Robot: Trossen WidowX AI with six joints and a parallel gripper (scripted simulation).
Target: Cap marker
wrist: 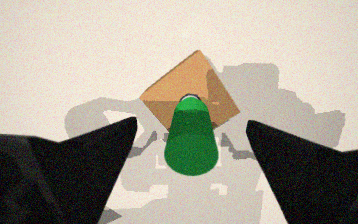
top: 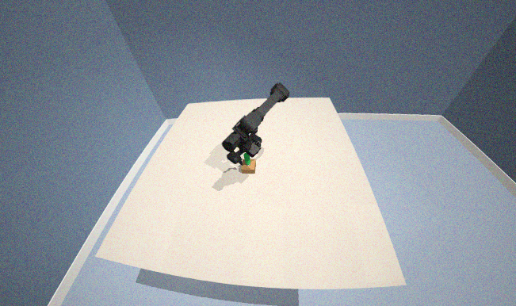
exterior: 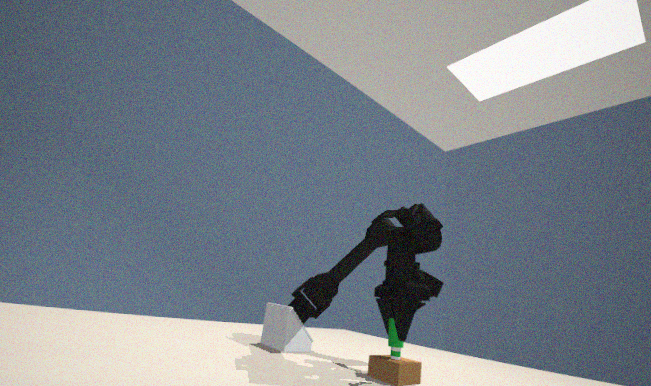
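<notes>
Now: the green cap 1 cm above my gripper tip. The rest, counted from my gripper tip: brown holder block 6 cm below.
</notes>
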